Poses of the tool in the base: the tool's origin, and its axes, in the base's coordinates. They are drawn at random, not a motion.
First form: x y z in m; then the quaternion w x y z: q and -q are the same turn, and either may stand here.
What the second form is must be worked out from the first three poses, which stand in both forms.
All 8 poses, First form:
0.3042 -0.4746 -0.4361 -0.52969 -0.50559 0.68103 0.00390
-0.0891 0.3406 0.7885 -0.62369 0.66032 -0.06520 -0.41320
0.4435 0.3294 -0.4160 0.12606 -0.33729 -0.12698 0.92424
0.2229 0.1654 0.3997 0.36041 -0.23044 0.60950 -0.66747
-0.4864 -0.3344 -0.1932 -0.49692 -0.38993 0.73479 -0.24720
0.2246 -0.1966 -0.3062 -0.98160 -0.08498 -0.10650 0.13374
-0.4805 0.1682 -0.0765 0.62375 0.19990 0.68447 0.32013
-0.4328 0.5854 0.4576 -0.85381 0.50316 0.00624 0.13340
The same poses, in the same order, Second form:
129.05 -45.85 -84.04 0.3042 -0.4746 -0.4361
-81.18 38.83 33.44 -0.0891 0.3406 0.7885
-23.36 36.26 156.72 0.4435 0.3294 -0.4160
-81.25 7.57 -129.76 0.2229 0.1654 0.3997
176.39 -67.38 -121.68 -0.4864 -0.3344 -0.1932
8.18 13.40 -14.55 0.2246 -0.1966 -0.3062
91.41 46.54 101.91 -0.4805 0.1682 -0.0765
-60.08 -8.33 -12.94 -0.4328 0.5854 0.4576

